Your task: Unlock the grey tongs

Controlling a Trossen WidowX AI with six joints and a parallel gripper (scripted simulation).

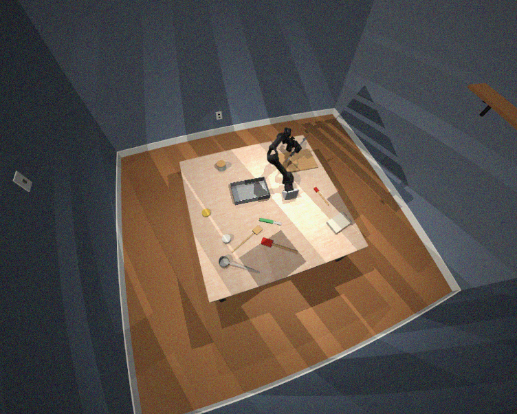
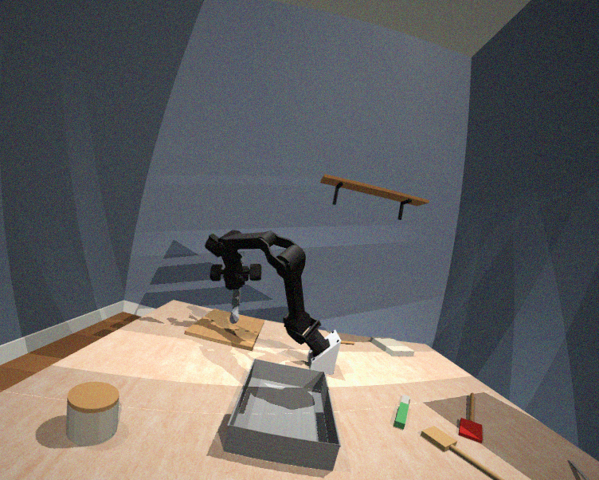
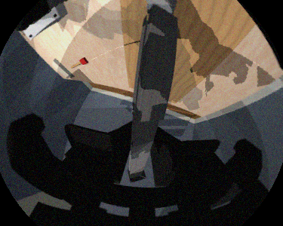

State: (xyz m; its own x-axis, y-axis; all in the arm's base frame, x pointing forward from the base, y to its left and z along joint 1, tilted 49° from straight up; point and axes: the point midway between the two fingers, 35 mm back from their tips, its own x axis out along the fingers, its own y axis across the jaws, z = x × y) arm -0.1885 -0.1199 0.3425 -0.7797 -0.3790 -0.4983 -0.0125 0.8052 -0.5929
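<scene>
My gripper tip is now 1 cm short of the wooden board, 1 cm to the left of it and 18 cm above it. The rest, counted from my gripper tip: green-handled tool 43 cm ahead, 55 cm to the left, 18 cm below; then block 11 cm behind, 70 cm to the left, 17 cm below; then roasting tin 53 cm ahead, 23 cm to the left, 16 cm below.
</scene>
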